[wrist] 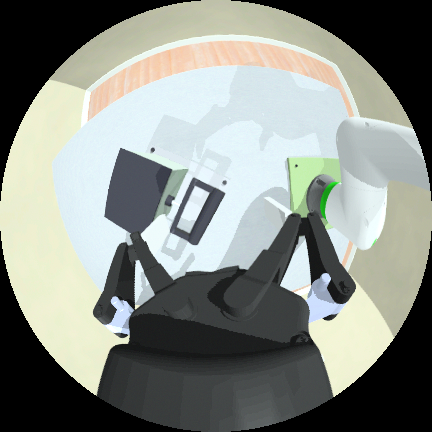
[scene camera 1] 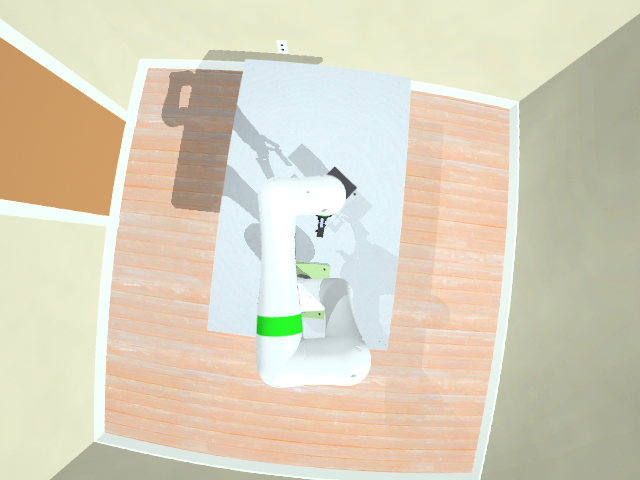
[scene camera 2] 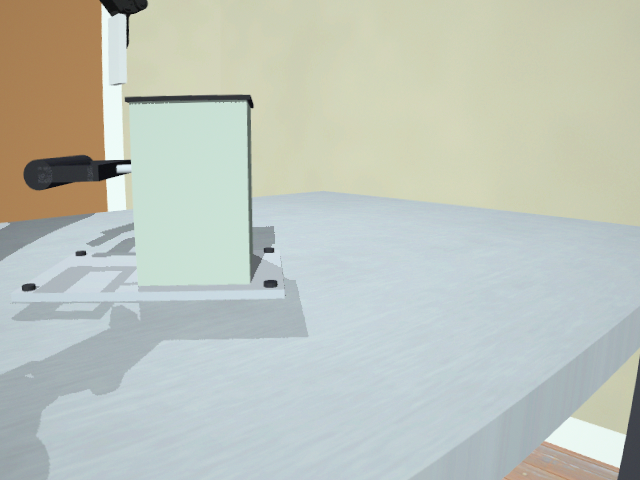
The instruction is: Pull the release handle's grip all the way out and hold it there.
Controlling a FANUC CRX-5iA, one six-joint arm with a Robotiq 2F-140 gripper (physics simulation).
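Observation:
The release handle's box (scene camera 2: 191, 191) (wrist: 172, 187) is pale green with a black top (scene camera 1: 343, 181) (wrist: 137, 190) and stands upright. Its black grip (scene camera 2: 38, 174) (wrist: 209, 220) is a rectangular loop sticking out sideways, with a short light rod (scene camera 2: 124, 168) between it and the box. The arm hides the grip in scene camera 1. My gripper (scene camera 1: 320, 228) (wrist: 214, 214) is open and empty. In the wrist view the grip lies between the lines of the spread fingers, nearer the left one. In scene camera 2 a pale finger pad (scene camera 2: 117, 51) hangs above the grip's level, apart from it.
The box stands on a pale bolted plate (scene camera 2: 206, 295) on the grey table (scene camera 1: 372, 118) (scene camera 2: 413, 310). The white arm (scene camera 1: 279, 248) (wrist: 360, 185) reaches over the table from its green base plate (scene camera 1: 315, 269) (wrist: 300, 177). Walls stand around the wooden floor (scene camera 1: 465, 232).

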